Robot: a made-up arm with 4 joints. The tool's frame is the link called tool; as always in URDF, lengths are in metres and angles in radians.
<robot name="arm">
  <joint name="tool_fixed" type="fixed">
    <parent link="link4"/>
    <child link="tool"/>
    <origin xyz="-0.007 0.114 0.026"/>
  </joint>
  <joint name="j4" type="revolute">
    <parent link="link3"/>
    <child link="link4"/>
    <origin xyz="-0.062 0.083 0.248"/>
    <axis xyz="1 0 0"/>
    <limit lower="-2.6" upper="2.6" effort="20" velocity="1.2"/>
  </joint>
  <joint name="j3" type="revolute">
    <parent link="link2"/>
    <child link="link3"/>
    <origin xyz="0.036 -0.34 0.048"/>
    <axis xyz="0 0 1"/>
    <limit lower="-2.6" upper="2.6" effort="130" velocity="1.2"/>
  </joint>
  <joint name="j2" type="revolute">
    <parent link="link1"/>
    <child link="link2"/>
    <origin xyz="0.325 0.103 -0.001"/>
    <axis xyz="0 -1 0"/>
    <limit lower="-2.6" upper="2.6" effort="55" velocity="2.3"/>
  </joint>
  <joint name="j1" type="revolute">
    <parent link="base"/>
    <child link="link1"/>
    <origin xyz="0 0 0.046"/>
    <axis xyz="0 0 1"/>
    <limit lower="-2.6" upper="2.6" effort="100" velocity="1.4"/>
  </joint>
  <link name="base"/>
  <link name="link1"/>
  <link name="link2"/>
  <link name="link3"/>
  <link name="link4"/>
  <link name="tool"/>
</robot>
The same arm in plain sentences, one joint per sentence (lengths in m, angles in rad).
The arm has four revolute joints in a row. What follows holds with every joint at zero, and every direction is one of the base frame's. Joint 1 sits 0.046 m along +z from the base frame's origin and turns about +z, from -2.6 to 2.6 rad. Joint 2 sits 0.325 m along +x and 0.103 m along +y and 0.001 m along -z from joint 1 and turns about -y, from -2.6 to 2.6 rad. Joint 3 sits 0.036 m along +x and 0.34 m along -y and 0.048 m along +z from joint 2 and turns about +z, from -2.6 to 2.6 rad. Joint 4 sits 0.062 m along -x and 0.083 m along +y and 0.248 m along +z from joint 3 and turns about +x, from -2.6 to 2.6 rad. The tool frame, which is the frame that the pose is given for, sits 0.007 m along -x and 0.114 m along +y and 0.026 m along +z from joint 4; its axes are parallel to the base frame's.
